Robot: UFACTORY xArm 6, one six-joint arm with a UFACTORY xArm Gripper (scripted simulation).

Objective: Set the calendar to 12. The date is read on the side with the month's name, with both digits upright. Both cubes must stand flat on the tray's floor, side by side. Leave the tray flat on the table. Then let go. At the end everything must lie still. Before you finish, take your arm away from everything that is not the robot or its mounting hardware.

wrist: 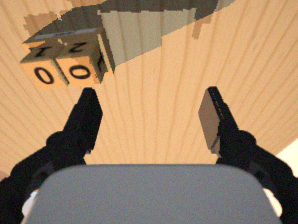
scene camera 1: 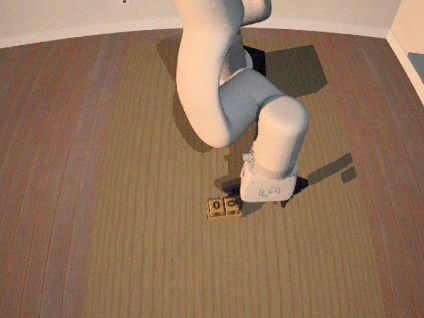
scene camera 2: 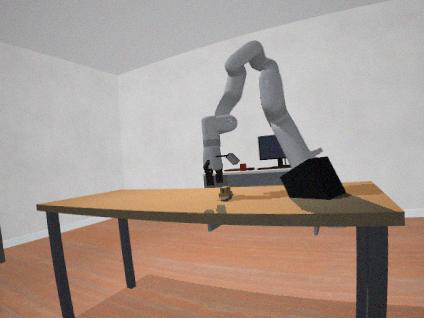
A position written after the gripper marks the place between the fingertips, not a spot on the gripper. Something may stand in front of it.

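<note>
The gripper [scene camera 1: 261, 202] can be seen here, and the same gripper [wrist: 150, 100] [scene camera 2: 215, 184] appears in these other views as well. The scene also contains a cube [wrist: 82, 62] and another cube [wrist: 41, 65].
</note>
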